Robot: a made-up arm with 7 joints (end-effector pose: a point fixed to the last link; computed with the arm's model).
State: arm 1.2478 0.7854 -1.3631 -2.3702 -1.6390 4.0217 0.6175
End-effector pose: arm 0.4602 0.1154 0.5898 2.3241 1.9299 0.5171
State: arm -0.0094 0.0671 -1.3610 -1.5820 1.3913 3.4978 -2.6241
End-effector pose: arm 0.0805 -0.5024 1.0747 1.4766 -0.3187 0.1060
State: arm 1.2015 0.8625 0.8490 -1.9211 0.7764 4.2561 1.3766
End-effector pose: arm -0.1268 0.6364 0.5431 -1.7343 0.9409 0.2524
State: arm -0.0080 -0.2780 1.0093 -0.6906 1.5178 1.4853 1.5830
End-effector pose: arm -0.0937 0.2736 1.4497 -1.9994 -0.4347 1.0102
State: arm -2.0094 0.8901 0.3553 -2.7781 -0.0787 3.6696 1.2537
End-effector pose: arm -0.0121 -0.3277 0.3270 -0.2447 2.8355 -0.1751
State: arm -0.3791 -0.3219 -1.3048 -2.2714 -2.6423 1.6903 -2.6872
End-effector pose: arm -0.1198 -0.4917 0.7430 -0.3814 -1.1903 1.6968
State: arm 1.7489 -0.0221 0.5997 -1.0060 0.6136 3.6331 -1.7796
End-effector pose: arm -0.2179 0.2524 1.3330 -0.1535 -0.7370 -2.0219
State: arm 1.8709 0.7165 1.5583 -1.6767 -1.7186 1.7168 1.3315
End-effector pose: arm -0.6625 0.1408 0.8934 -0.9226 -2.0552 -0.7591
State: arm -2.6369 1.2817 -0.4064 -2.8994 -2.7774 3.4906 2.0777
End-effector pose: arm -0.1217 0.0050 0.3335 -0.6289 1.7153 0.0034
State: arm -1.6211 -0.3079 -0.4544 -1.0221 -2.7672 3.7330 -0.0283
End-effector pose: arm -0.1637 -0.1203 1.3152 1.2597 0.6034 -1.2851
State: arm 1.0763 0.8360 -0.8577 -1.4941 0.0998 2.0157 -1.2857
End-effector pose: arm 0.7178 0.4236 0.6589 1.8510 1.9516 -0.4025
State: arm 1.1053 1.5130 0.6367 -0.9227 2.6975 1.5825 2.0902
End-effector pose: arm 0.1701 0.8936 0.2241 -0.6501 -0.7634 -2.4246
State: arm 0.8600 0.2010 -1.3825 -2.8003 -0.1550 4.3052 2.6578
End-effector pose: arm 0.2886 -0.1345 0.6233 -0.2899 1.7526 -0.8300
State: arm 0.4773 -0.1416 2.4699 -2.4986 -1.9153 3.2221 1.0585
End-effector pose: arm -0.4156 0.0105 0.6075 0.9354 -2.5214 -0.3596
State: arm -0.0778 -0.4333 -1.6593 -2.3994 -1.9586 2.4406 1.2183
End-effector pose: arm -0.0948 -0.4554 0.6487 1.6891 -1.5051 0.0647
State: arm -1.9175 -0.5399 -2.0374 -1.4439 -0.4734 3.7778 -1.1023
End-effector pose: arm -0.2282 0.6136 0.9809 0.1666 -1.2079 -1.7094
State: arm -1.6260 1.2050 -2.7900 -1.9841 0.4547 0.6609 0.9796
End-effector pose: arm -0.2124 -0.1019 1.0895 2.6070 1.3874 -0.0429
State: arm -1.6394 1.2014 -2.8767 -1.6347 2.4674 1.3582 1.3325
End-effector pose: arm -0.1823 -0.2863 1.2341 -0.8713 -1.8576 1.9783
